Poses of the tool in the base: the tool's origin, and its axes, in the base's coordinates. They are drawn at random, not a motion.
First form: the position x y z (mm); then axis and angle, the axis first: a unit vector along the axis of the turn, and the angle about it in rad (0 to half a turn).
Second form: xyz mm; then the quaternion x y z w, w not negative. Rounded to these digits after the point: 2 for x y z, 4 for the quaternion.
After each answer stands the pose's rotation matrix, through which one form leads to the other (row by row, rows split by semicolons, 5 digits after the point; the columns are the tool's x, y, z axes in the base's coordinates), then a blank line. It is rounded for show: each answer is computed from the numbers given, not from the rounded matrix.
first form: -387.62, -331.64, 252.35, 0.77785, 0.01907, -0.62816, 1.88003
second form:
-387.62, -331.64, 252.35, 0.6282, 0.0154, -0.5073, 0.5898
0.48486 0.61771 -0.61915; -0.57902 -0.30385 -0.75658; -0.65548 0.72533 0.21034

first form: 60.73, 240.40, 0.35, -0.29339, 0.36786, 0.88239, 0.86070
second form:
60.73, 240.40, 0.35, -0.1224, 0.1535, 0.3681, 0.9088
0.68187 -0.70668 0.18883; 0.63154 0.69901 0.33546; -0.36906 -0.10949 0.92293

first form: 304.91, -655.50, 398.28, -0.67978, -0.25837, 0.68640, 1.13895
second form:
304.91, -655.50, 398.28, -0.3665, -0.1393, 0.3701, 0.8422
0.68724 -0.52126 -0.50596; 0.72551 0.45736 0.51425; -0.03666 -0.72049 0.69250

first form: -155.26, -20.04, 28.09, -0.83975, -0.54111, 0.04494, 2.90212
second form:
-155.26, -20.04, 28.09, -0.8337, -0.5372, 0.0446, 0.1195
0.41877 0.88517 -0.20275; 0.90649 -0.39422 0.15124; 0.05395 -0.24712 -0.96748

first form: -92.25, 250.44, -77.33, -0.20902, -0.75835, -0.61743, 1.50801
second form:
-92.25, 250.44, -77.33, -0.1431, -0.5191, -0.4227, 0.7290
0.10369 0.76478 -0.63590; -0.46765 0.60175 0.64746; 0.87781 0.23024 0.42004

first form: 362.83, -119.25, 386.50, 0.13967, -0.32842, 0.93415, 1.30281
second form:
362.83, -119.25, 386.50, 0.0847, -0.1991, 0.5664, 0.7952
0.27913 -0.93453 -0.22077; 0.86708 0.34409 -0.36024; 0.41262 -0.09087 0.90636

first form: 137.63, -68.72, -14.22, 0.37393, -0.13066, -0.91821, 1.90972
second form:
137.63, -68.72, -14.22, 0.3052, -0.1066, -0.7495, 0.5777
-0.14616 0.80087 -0.58072; -0.93107 -0.30972 -0.19280; -0.33427 0.51252 0.79094

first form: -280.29, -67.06, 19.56, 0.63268, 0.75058, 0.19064, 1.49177
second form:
-280.29, -67.06, 19.56, 0.4294, 0.5094, 0.1294, 0.7345
0.44763 0.24734 0.85933; 0.62743 0.59784 -0.49891; -0.63715 0.76250 0.11242

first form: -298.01, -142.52, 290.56, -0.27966, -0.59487, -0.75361, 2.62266
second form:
-298.01, -142.52, 290.56, -0.2703, -0.5750, -0.7284, 0.2566
-0.72223 0.68457 0.09873; -0.06294 -0.20720 0.97627; 0.68879 0.69888 0.19273

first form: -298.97, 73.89, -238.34, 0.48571, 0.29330, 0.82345, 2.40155
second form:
-298.97, 73.89, -238.34, 0.4528, 0.2734, 0.7677, 0.3616
-0.32832 -0.30761 0.89307; 0.80292 -0.58889 0.09234; 0.49752 0.74738 0.44033

